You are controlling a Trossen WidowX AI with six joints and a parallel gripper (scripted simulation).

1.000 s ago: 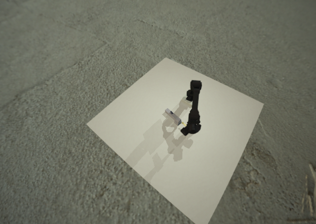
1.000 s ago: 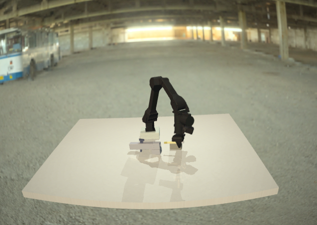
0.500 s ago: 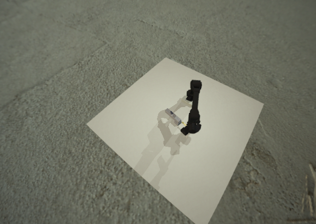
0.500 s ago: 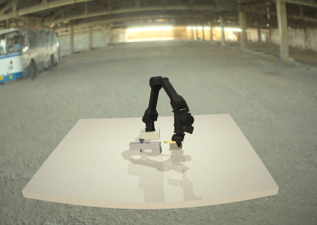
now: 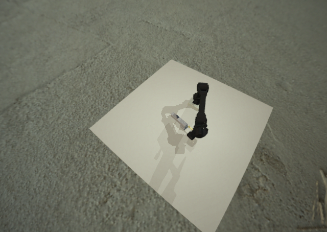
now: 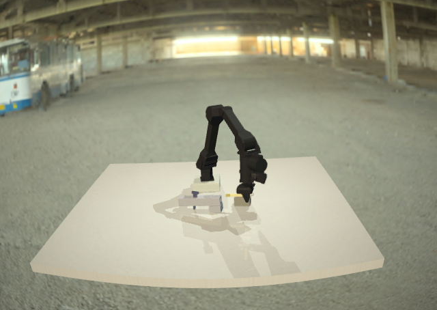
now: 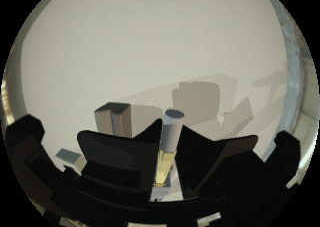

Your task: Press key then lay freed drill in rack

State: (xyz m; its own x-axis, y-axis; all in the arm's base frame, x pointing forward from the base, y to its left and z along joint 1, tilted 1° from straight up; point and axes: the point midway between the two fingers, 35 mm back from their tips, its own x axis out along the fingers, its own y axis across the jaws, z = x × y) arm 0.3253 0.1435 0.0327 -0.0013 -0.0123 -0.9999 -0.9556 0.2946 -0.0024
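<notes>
Now: gripper tip 80 mm past the tan rack, 10 mm to the left of it and 20 mm above it. Round my gripper tip: grey holder block (50 mm behind, 190 mm to the right, 10 mm below); blue key (60 mm behind, 210 mm to the right, 10 mm above); drill (10 mm behind, 40 mm to the right, 30 mm above).
</notes>
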